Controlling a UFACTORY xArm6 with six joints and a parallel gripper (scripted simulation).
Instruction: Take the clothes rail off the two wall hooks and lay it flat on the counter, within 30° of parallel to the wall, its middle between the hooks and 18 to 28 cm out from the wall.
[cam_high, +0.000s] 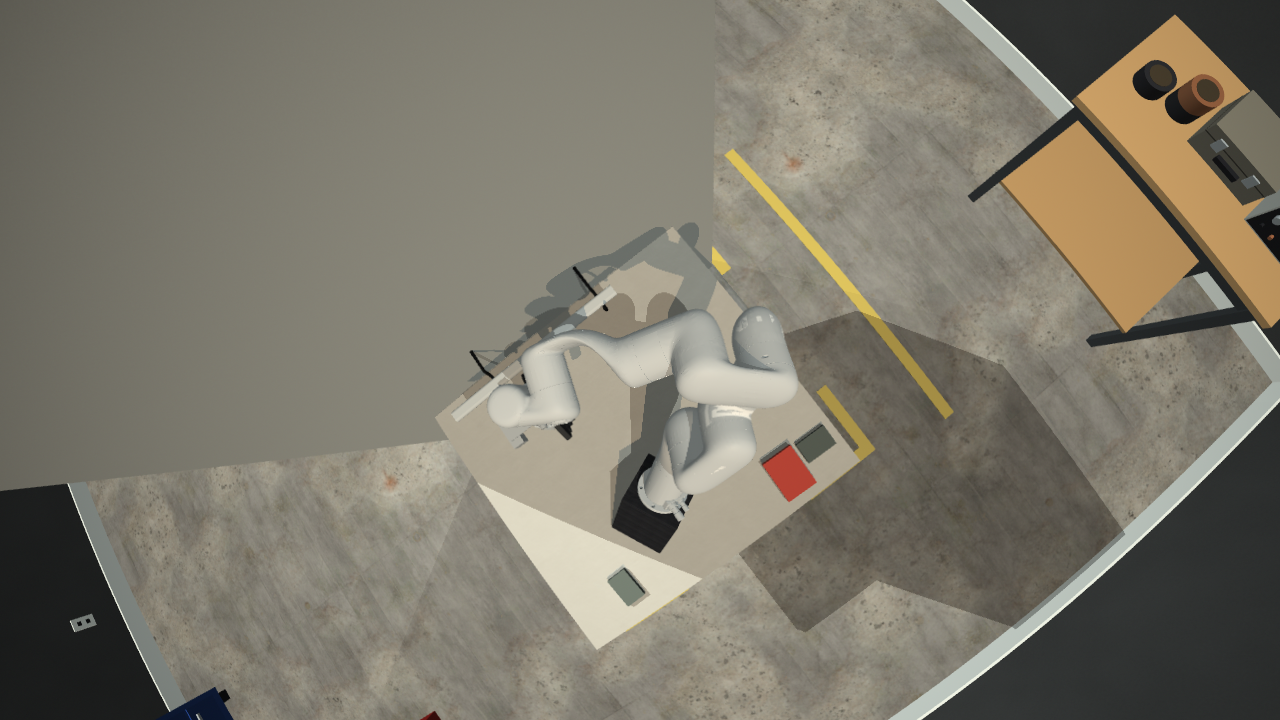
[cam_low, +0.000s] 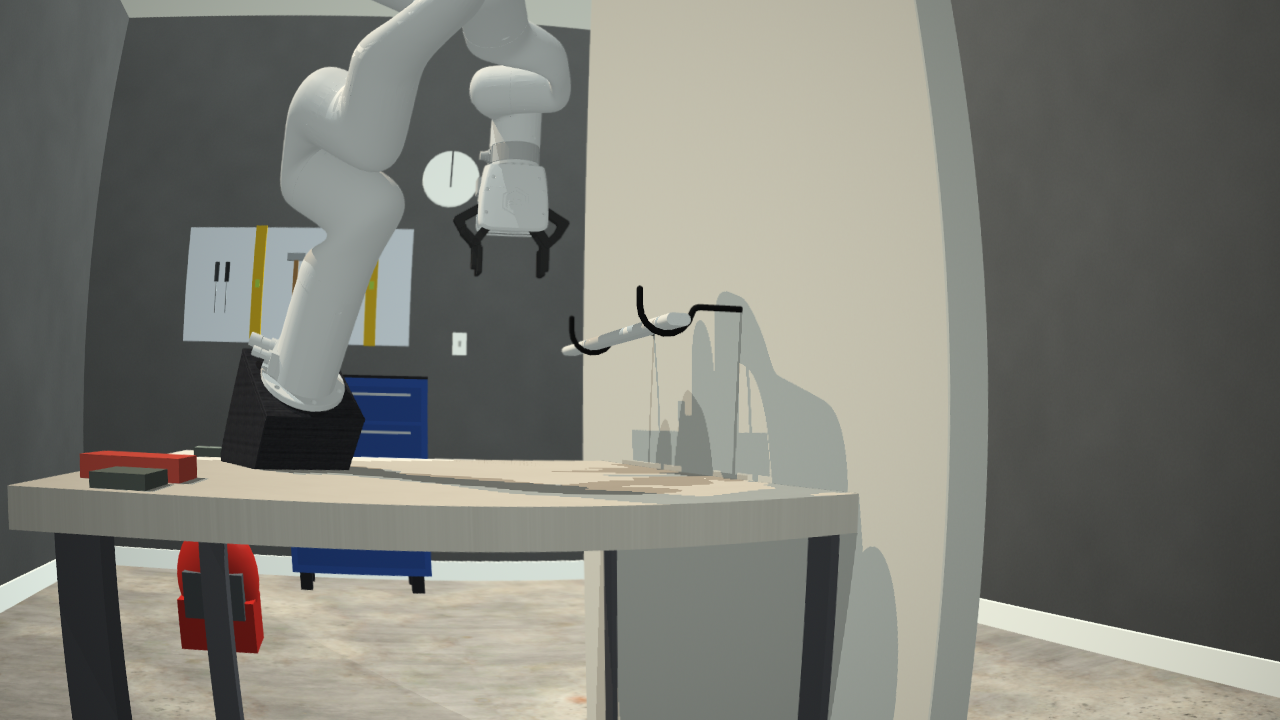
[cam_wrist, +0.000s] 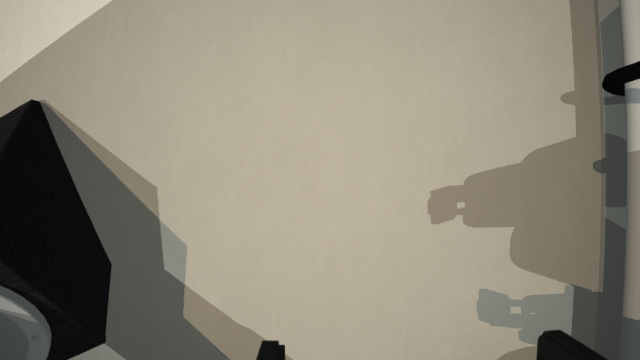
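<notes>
Now: the clothes rail 16 cm ahead of my hand and 9 cm below it. Round my hand: red block: 47 cm behind, 33 cm to the right, 27 cm below; then wall: 28 cm ahead, 14 cm above, 5 cm to the right.
</notes>
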